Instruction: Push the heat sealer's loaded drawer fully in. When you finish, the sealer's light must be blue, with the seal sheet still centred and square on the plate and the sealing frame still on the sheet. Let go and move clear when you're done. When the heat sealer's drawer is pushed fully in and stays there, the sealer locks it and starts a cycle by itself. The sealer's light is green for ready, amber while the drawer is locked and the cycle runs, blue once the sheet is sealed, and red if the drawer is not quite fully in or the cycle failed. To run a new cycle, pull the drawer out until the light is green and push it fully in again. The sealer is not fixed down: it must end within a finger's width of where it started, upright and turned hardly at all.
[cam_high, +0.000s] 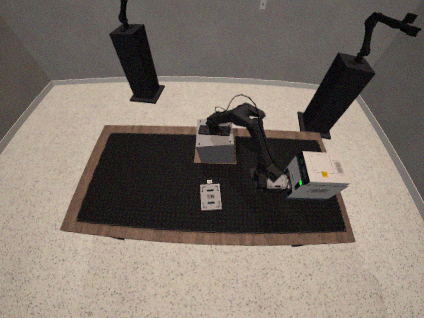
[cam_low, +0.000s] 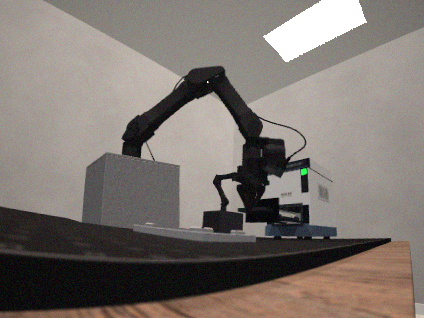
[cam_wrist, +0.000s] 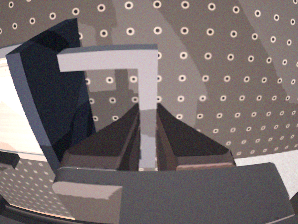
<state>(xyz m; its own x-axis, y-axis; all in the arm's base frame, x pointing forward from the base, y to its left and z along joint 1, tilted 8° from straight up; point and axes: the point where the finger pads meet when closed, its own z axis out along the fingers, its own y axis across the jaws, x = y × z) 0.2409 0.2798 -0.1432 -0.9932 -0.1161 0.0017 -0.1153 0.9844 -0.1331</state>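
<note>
Now: hand 110 mm to the right of the sealer drawer, 10 mm past it and 10 mm above it.
</note>
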